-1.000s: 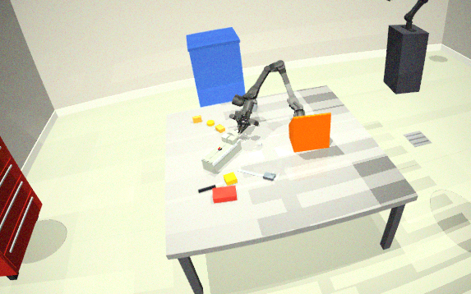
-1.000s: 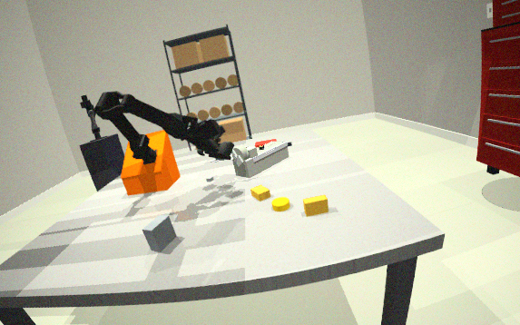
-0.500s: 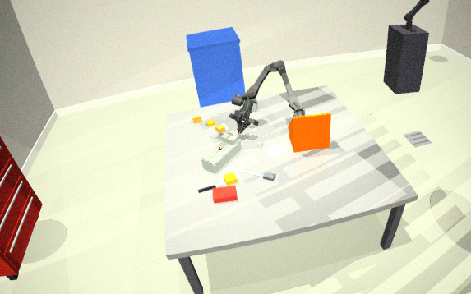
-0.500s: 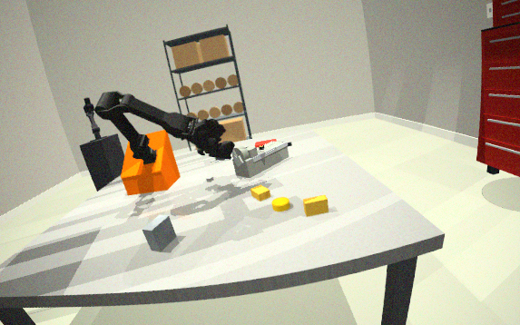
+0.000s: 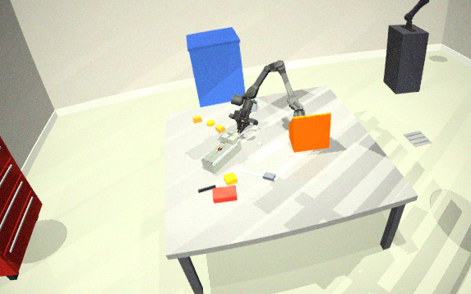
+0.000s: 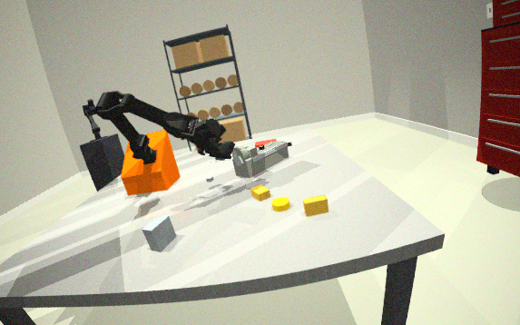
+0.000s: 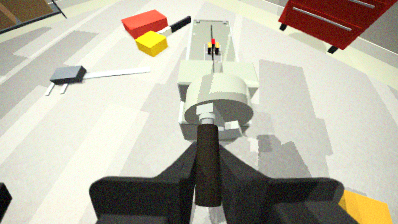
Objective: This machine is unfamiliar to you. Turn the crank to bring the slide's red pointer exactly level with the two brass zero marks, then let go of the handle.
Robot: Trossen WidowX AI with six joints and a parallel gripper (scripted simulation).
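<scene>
The dark brown crank handle lies 10 mm behind my gripper tip, 10 mm to the right of it and 20 mm above it. Also, from my gripper tip: yellow block: 80 mm ahead, 310 mm to the left, 80 mm below; then grey cube: 140 mm behind, 410 mm to the right, 60 mm below; then red pointer: 130 mm ahead, 130 mm to the left, 10 mm below.
</scene>
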